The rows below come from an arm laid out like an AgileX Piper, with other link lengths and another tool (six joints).
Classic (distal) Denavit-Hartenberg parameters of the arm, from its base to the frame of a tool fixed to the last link. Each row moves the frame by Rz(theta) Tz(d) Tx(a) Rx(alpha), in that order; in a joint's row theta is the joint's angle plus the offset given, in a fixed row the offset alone. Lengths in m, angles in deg.
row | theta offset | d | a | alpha
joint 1 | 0 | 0.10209 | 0 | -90
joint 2 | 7.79 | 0 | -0.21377 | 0
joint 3 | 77.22 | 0 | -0.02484 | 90
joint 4 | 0 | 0.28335 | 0 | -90
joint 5 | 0 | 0 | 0 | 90
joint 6 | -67 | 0.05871 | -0.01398 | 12.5
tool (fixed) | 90 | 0.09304 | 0 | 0
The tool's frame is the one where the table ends.
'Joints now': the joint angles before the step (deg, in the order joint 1, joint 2, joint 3, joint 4, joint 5, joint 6). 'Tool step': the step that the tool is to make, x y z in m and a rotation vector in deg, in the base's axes. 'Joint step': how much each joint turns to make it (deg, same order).
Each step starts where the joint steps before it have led.
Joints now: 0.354 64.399 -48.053 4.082 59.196 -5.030
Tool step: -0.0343 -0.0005 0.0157 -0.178 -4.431 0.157
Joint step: -0.012 -13.598 7.366 -0.220 1.807 -0.014
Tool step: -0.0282 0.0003 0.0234 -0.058 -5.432 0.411
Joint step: 0.013 -12.365 3.634 -0.007 3.319 -0.195
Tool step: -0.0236 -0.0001 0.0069 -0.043 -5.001 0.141
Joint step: -0.028 -11.246 5.046 -0.008 1.208 -0.105
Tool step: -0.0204 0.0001 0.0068 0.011 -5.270 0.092
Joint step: 0.063 -10.689 4.017 -0.042 1.401 0.066
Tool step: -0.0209 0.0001 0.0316 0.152 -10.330 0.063
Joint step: -0.031 -10.697 -0.015 0.126 0.385 -0.033
